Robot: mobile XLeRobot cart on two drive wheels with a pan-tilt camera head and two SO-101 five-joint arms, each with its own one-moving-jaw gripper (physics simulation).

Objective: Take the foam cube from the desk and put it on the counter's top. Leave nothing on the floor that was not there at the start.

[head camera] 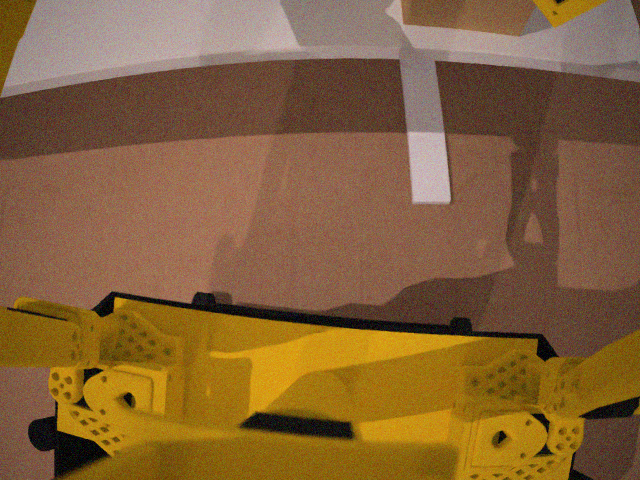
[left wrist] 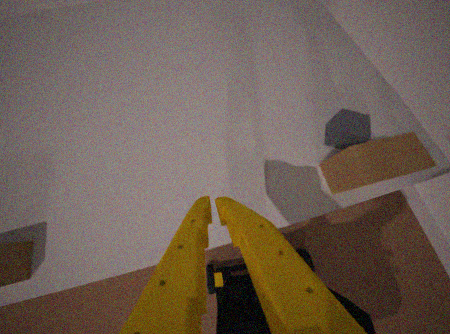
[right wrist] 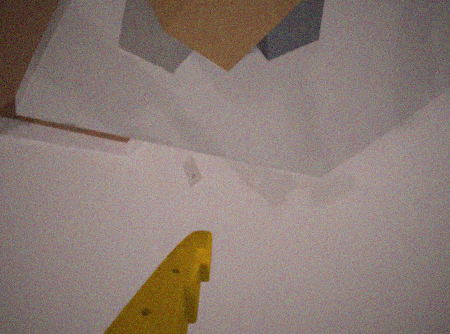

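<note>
A dark blue-grey block stands on the white desk, close to a tan box. Whether the block is the foam cube I cannot tell for sure. My left gripper is shut and empty, above the desk's near edge and apart from the block. My right gripper is open, with one notched jaw showing in the right wrist view. The block and box are beyond its tip, at the top of that view. The counter cannot be made out.
Another tan box lies at the left edge of the left wrist view. A white desk foot sticks out over the brown floor in front of my cart. A pale wall is past the desk's edge.
</note>
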